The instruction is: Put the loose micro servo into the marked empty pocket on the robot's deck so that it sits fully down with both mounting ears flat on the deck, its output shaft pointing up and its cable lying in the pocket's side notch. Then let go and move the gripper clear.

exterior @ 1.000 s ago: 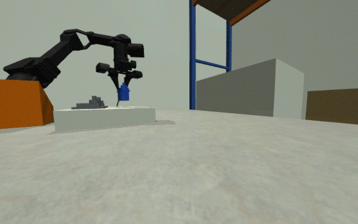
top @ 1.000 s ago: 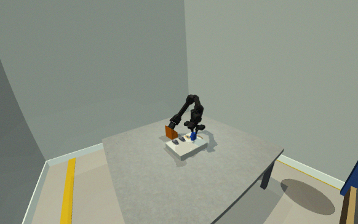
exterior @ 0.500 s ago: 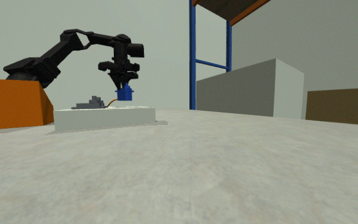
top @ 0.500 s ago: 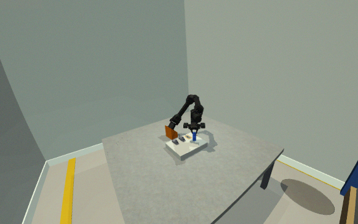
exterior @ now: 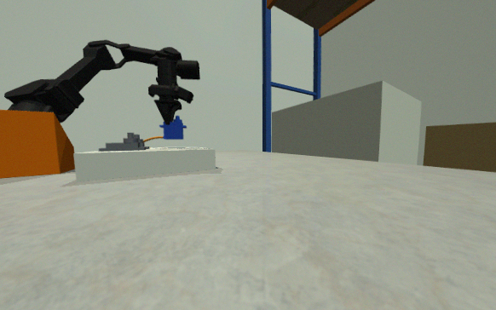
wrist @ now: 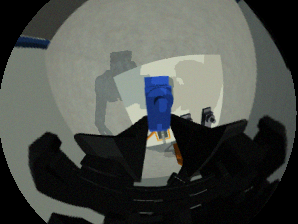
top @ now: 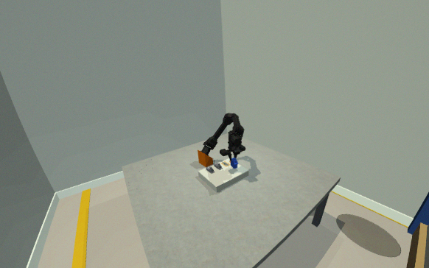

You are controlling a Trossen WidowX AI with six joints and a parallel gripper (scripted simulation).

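My gripper tip is 10 cm above the white deck, 7 cm to the left of it and 1 cm short of it.
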